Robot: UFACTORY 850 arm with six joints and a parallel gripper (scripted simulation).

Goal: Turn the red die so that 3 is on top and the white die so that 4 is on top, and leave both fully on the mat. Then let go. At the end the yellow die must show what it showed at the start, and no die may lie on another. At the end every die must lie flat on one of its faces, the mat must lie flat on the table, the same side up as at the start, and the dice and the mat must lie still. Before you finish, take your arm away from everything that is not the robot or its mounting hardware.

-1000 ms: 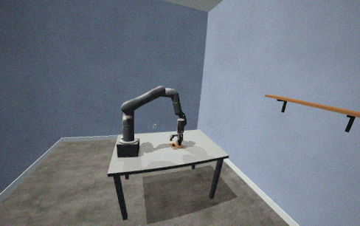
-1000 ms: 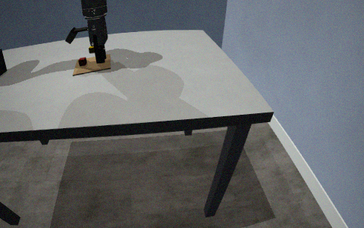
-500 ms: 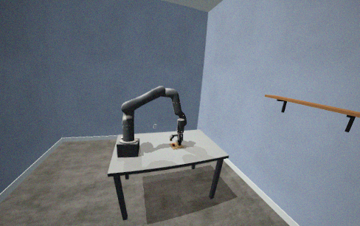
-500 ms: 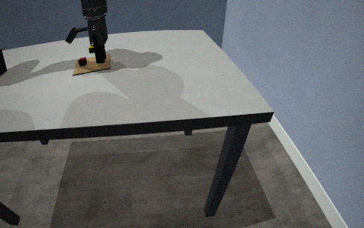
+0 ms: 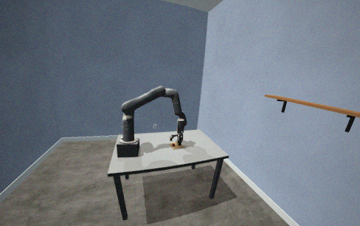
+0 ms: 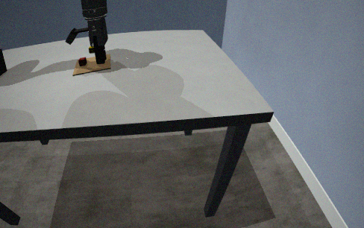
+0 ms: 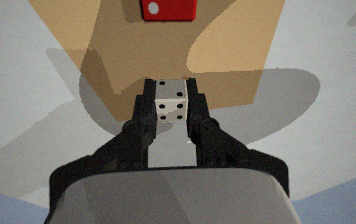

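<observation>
The white die lies 1 cm below my hand. Round my hand: tan mat: 4 cm behind, 3 cm below, 1 cm to the right; red die: 7 cm behind, 1 cm to the right, 1 cm below; yellow die: 13 cm to the left, 9 cm behind, 1 cm below.
</observation>
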